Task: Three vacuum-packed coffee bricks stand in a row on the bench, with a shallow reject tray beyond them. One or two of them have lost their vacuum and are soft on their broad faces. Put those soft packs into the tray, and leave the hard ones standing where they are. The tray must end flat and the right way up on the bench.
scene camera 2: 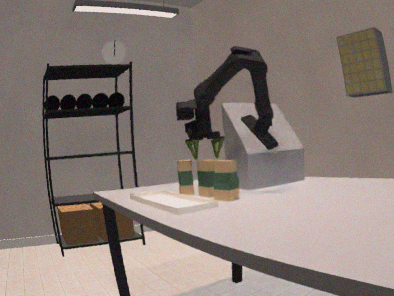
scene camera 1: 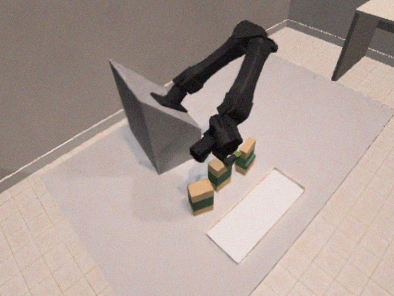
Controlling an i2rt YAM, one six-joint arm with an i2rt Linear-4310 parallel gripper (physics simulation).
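Places are measured from the arm's base along level axes (x ahead, y left, z up), in centimetres.
Where they show: gripper, fingertip midpoint: (scene camera 2: 206, 158) (scene camera 1: 219, 161); arm's base, origin of the base link: (scene camera 2: 259, 132) (scene camera 1: 169, 104).
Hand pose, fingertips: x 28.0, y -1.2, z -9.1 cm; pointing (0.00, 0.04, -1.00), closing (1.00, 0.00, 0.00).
Note:
Things, the pixels of their top centre, and the offset from my fingertips. Level surfaces: height alone.
- front pack, middle of its top: (scene camera 1: 200, 187) (scene camera 2: 184, 160) dx +3.1, dy -12.2, dz -0.5 cm
- middle pack, middle of its top: (scene camera 1: 222, 170) (scene camera 2: 205, 170) dx +1.5, dy +0.4, dz -4.5 cm
- far pack, middle of its top: (scene camera 2: 224, 160) (scene camera 1: 247, 144) dx +1.9, dy +13.7, dz -0.5 cm
- shallow white tray, middle of its top: (scene camera 2: 167, 197) (scene camera 1: 259, 208) dx +19.0, dy +1.7, dz -12.4 cm
- bench, its level: dz -14.6 cm
Three tan packs with green bands stand upright in a row: a front pack (scene camera 1: 201, 199) (scene camera 2: 185, 178), a middle pack (scene camera 1: 219, 176) (scene camera 2: 205, 176) and a far pack (scene camera 1: 245, 160) (scene camera 2: 226, 181), named as scene camera 1 shows them. The far pack's band looks uneven and bulges at one side. The shallow white tray (scene camera 1: 256, 215) (scene camera 2: 172, 201) lies flat, right way up, beside the row, with no pack in it. My gripper (scene camera 1: 223, 159) (scene camera 2: 206, 156) is open and empty, its green fingers pointing down, slightly above pack height around the middle pack's position. One finger is mostly hidden in scene camera 1.
A grey wedge-shaped block (scene camera 1: 172, 145) (scene camera 2: 275, 167) carries the arm's base behind the row. The bench (scene camera 1: 120, 225) (scene camera 2: 310, 225) ends beyond the tray's outer side. A black shelf rack (scene camera 2: 87, 72) stands beyond the bench, and another table (scene camera 1: 350, 47) stands at the back right.

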